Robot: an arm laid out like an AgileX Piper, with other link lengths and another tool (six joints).
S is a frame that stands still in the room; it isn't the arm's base.
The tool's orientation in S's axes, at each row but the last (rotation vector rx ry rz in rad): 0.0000 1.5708 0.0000; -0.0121 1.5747 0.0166; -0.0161 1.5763 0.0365; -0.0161 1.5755 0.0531; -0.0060 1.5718 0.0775; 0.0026 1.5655 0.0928
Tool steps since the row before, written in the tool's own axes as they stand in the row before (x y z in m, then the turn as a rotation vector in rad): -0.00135 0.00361 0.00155 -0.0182 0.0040 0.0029; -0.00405 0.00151 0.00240 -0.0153 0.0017 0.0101; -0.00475 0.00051 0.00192 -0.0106 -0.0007 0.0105; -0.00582 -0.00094 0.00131 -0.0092 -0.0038 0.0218; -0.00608 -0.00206 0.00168 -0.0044 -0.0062 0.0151; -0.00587 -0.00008 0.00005 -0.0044 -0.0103 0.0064
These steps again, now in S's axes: 0.00155 0.00361 0.00135 0.0029 0.0040 0.0182; 0.00239 0.00154 0.00404 0.0101 0.0018 0.0153; 0.00193 0.00051 0.00475 0.0106 -0.0005 0.0105; 0.00138 -0.00102 0.00579 0.0220 -0.0031 0.0090; 0.00180 -0.00224 0.00598 0.0154 -0.0056 0.0041; 0.00004 -0.00043 0.00585 0.0070 -0.0102 0.0038
